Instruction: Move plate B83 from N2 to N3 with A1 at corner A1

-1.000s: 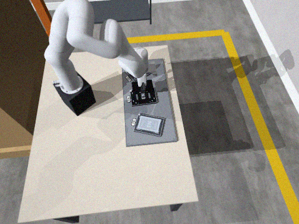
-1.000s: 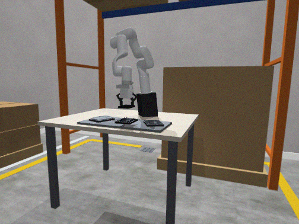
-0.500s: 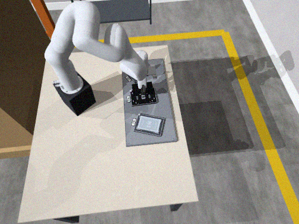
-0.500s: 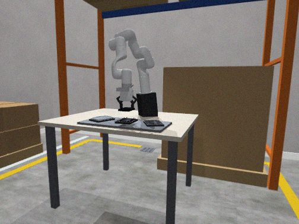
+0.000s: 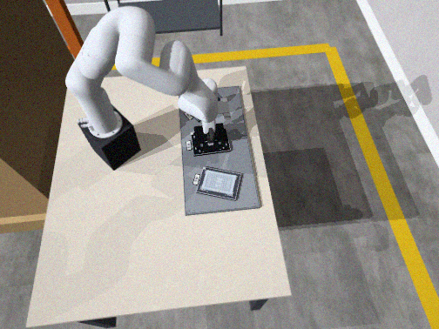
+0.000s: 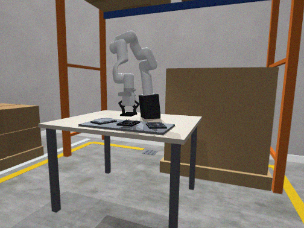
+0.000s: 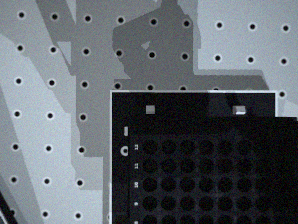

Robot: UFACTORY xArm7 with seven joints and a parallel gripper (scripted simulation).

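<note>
The black nest lies 8 cm below my hand. The rest, counted from my hand: dark multi-well plate: 1 cm below; light grey plate: 21 cm to the right, 7 cm below, 1 cm behind.
</note>
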